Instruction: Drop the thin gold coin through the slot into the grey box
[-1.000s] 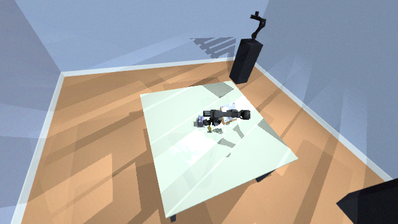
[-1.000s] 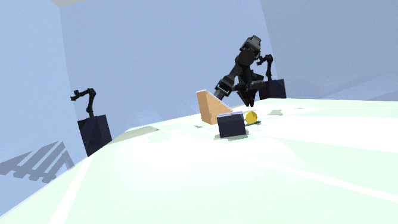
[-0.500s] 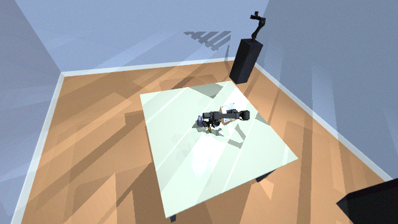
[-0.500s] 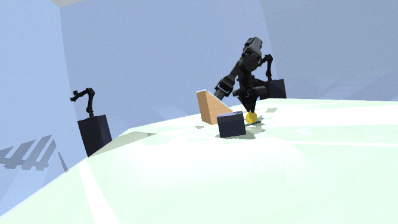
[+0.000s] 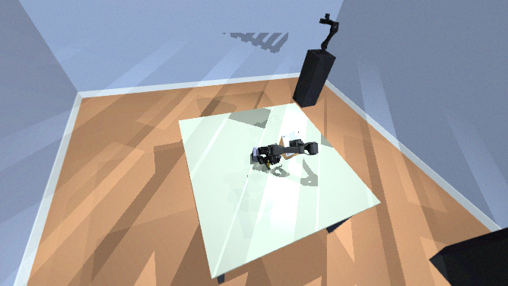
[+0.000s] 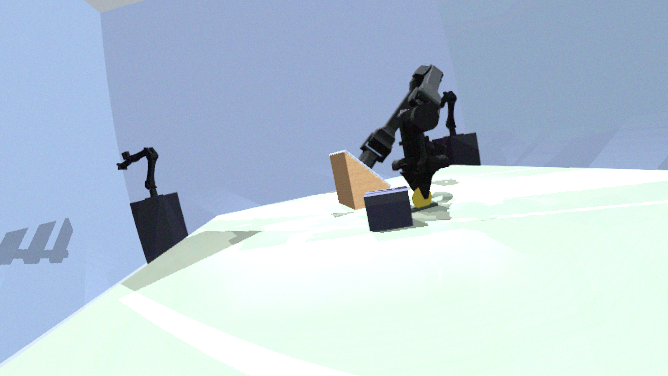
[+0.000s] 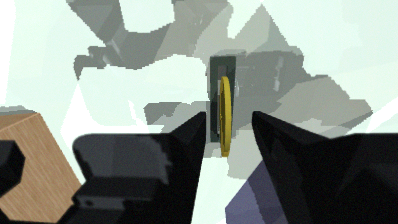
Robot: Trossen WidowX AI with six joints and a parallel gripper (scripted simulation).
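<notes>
Right now the gold coin is right at my gripper tip.
</notes>
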